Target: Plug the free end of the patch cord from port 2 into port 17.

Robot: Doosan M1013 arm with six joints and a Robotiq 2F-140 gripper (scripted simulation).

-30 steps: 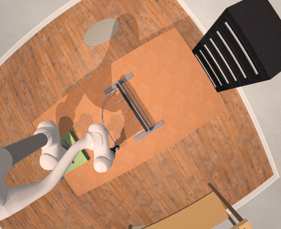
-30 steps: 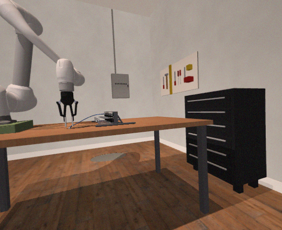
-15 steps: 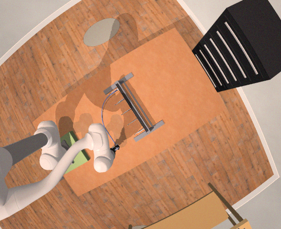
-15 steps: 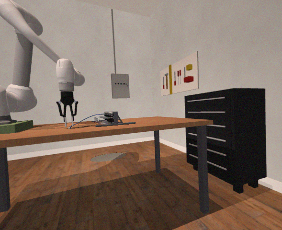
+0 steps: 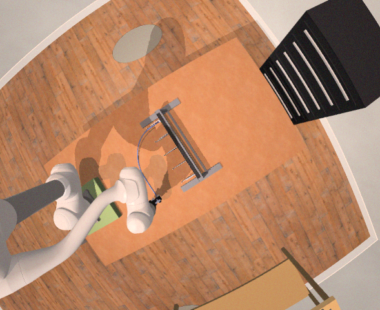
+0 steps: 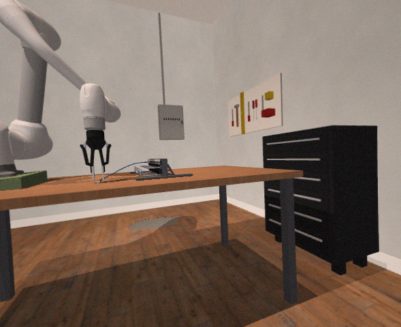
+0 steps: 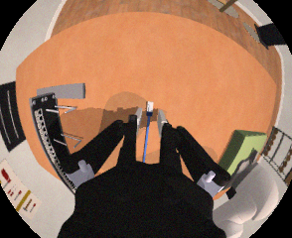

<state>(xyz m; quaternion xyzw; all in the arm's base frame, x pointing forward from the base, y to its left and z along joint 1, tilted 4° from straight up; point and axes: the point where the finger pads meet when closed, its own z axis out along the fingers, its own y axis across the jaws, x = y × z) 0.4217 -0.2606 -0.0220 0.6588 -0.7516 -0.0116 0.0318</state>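
Now: the pale plug 20 mm to the right of my hand and 40 mm below it.
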